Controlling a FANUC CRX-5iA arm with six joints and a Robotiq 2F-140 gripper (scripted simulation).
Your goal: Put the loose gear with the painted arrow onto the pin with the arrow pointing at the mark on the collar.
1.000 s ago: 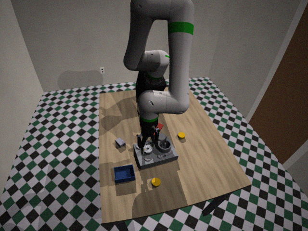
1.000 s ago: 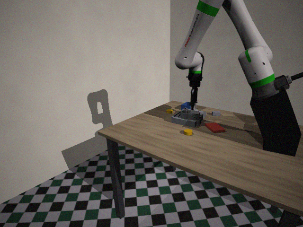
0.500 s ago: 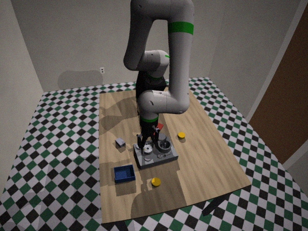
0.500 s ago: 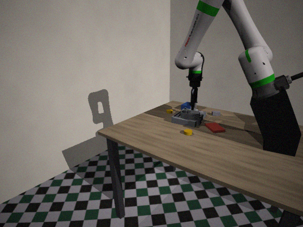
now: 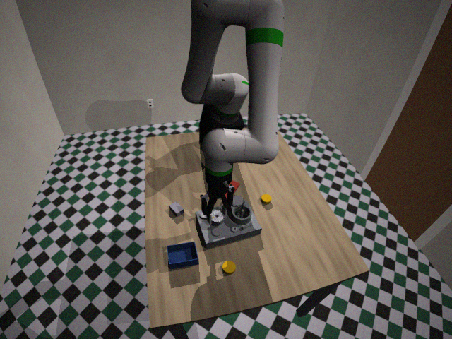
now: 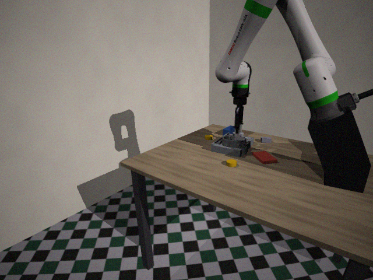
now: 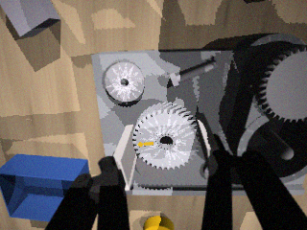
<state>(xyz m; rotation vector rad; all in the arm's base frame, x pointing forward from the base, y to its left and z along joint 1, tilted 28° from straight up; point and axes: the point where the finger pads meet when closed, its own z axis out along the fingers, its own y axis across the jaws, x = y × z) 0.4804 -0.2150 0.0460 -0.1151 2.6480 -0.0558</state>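
The grey bolt lies 5 cm behind my hand, 4 cm below it and 2 cm to the left of it. Round my hand: small grey block 15 cm behind, 14 cm to the right, 7 cm below; then gear 2 cm below; then blue bin 18 cm to the right, 9 cm ahead, 7 cm below.
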